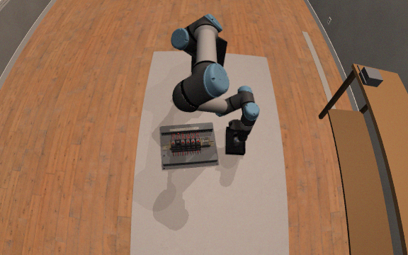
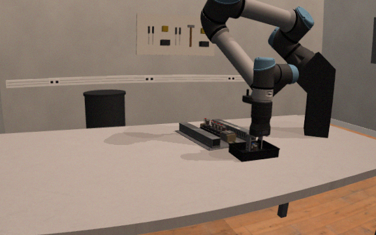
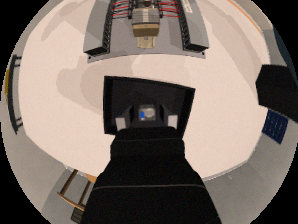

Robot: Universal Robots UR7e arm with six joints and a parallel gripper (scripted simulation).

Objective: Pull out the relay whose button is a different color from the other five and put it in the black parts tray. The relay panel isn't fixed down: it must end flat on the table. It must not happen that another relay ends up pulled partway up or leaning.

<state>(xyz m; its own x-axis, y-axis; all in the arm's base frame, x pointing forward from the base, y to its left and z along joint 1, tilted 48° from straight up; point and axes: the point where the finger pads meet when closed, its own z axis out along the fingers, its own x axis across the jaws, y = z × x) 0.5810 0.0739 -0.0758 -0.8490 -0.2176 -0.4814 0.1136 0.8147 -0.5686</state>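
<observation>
My hand is 20 mm above the black parts tray. Also, from my hand: red-button relay: 50 mm behind, 350 mm to the right, 10 mm above; grey relay panel: 40 mm behind, 270 mm to the right, 10 mm below.
</observation>
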